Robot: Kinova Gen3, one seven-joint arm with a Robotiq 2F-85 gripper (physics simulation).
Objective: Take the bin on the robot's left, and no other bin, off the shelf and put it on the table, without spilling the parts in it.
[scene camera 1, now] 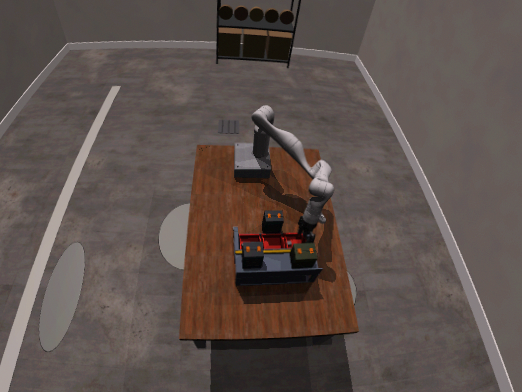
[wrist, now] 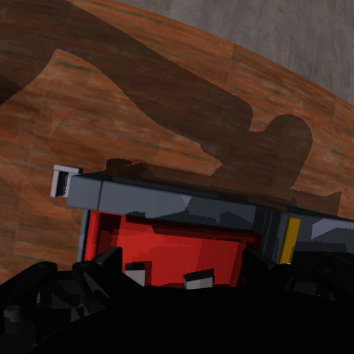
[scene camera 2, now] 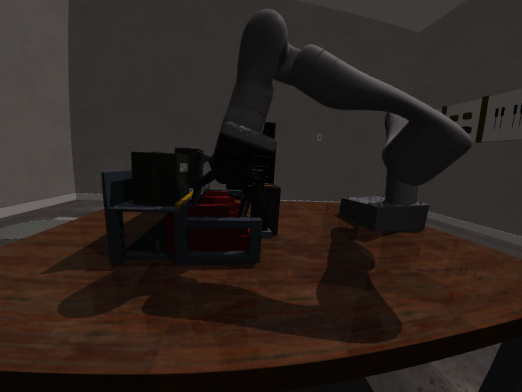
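Note:
A dark blue shelf stands on the wooden table. It holds three red bins in a row. The bin on the robot's left sits in the end slot beside a yellow strip. My gripper is open and empty, low over this bin's table-side edge. Two small grey pieces show at the bin's near edge in the wrist view. I cannot tell whether they are parts or finger pads.
A dark box and a green box stand on the shelf's top board. Another dark box stands on the table just behind the shelf. The robot base is at the table's far end.

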